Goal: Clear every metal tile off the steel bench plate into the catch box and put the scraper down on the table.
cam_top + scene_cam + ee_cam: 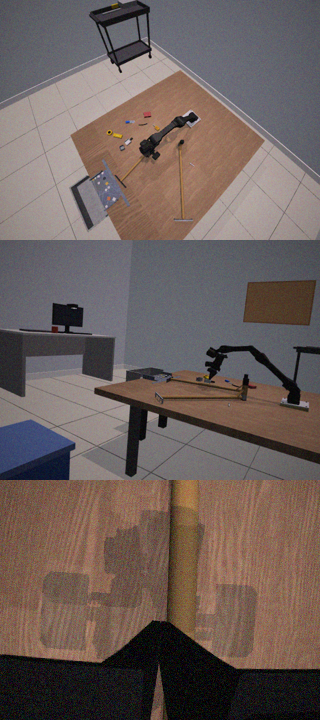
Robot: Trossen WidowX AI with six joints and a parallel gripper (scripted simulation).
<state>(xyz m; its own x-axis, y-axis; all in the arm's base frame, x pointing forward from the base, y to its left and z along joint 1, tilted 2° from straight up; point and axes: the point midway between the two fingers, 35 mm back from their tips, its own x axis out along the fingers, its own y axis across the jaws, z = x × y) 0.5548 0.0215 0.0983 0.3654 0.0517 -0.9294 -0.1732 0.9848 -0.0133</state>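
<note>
My gripper tip is 3 cm short of the long scraper, 1 cm to the left of it and 1 cm above it. Also, from my gripper tip: scoop: 22 cm to the right, 8 cm ahead, 6 cm below; then grey box: 20 cm to the right, 17 cm ahead, 6 cm below; then yellow ribbed bit: 22 cm behind, 17 cm to the right, 5 cm below.
</note>
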